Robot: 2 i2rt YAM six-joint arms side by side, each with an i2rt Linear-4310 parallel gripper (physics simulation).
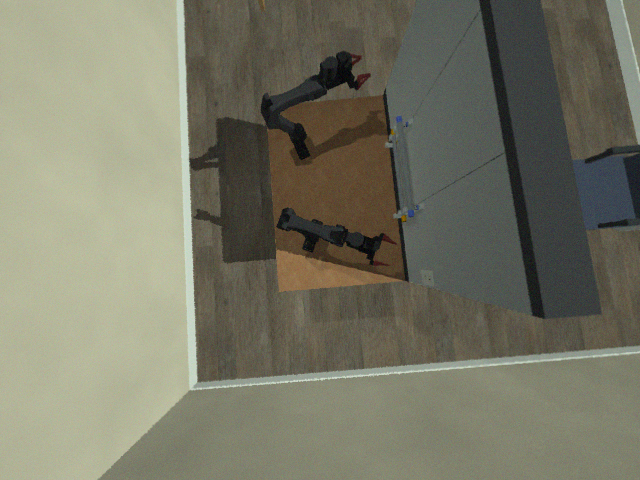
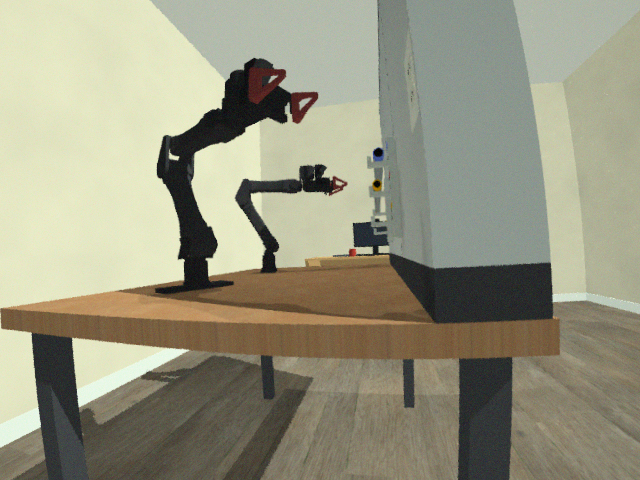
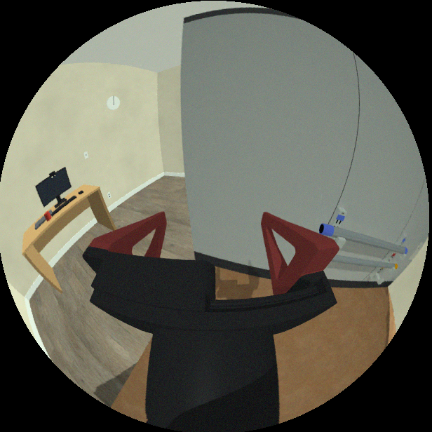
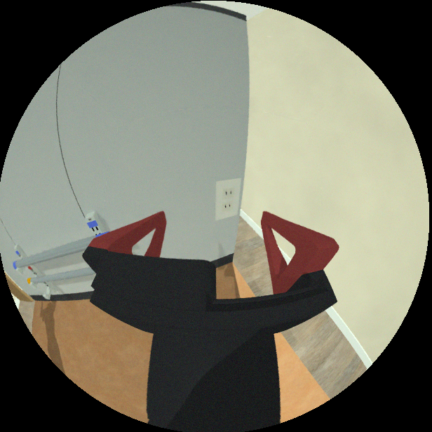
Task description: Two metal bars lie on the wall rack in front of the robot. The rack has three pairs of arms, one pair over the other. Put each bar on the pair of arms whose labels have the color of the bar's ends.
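Pixels of known places: left gripper, between the fingertips: (image 1: 366, 66) (image 2: 345, 186); right gripper, between the fingertips: (image 1: 393, 255) (image 2: 302, 84); left arm's base, origin of its link: (image 1: 299, 144) (image 2: 269, 271); right arm's base, origin of its link: (image 1: 312, 235) (image 2: 197, 288).
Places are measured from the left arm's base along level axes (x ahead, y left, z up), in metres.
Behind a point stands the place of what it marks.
The blue-ended bar (image 1: 410, 213) {x 0.307, y -0.706, z 0.321 m} (image 2: 377, 153) {x 0.306, y -0.722, z 0.309 m} (image 3: 370, 240) (image 4: 60, 251) lies across the top pair of arms, whose labels are blue. The yellow-ended bar (image 1: 403, 218) {x 0.298, y -0.712, z 0.242 m} (image 2: 376, 184) {x 0.295, y -0.727, z 0.232 m} (image 3: 365, 262) (image 4: 60, 276) lies on the middle pair, beside the red labels. The rack's lowest arms (image 2: 379, 230) have yellow labels and hold no bar. My left gripper (image 1: 364, 67) {x 0.391, y 0.001, z 0.402 m} (image 2: 346, 183) {x 0.391, y 0.001, z 0.402 m} (image 3: 213, 216) is open and empty, back from the wall beyond one bar end. My right gripper (image 1: 392, 253) {x 0.125, y -0.841, z 0.402 m} (image 2: 300, 83) {x 0.125, y -0.841, z 0.402 m} (image 4: 213, 216) is open and empty, beyond the other bar end.
The grey wall (image 1: 465, 206) {x 0.338, y -0.768, z 0.641 m} (image 2: 480, 155) {x 0.294, y -1.075, z 0.180 m} (image 3: 270, 125) (image 4: 150, 125) stands on the far edge of the wooden table (image 1: 330, 180) {x 0.085, y -0.300, z 0.000 m} (image 2: 258, 335) {x 0.042, y -0.988, z -0.015 m}. A power outlet (image 1: 427, 277) {x 0.253, y -1.012, z 0.302 m} (image 4: 228, 199) is on it, on the right gripper's side. A desk (image 3: 95, 192) with a monitor (image 3: 53, 186) stands off to the side.
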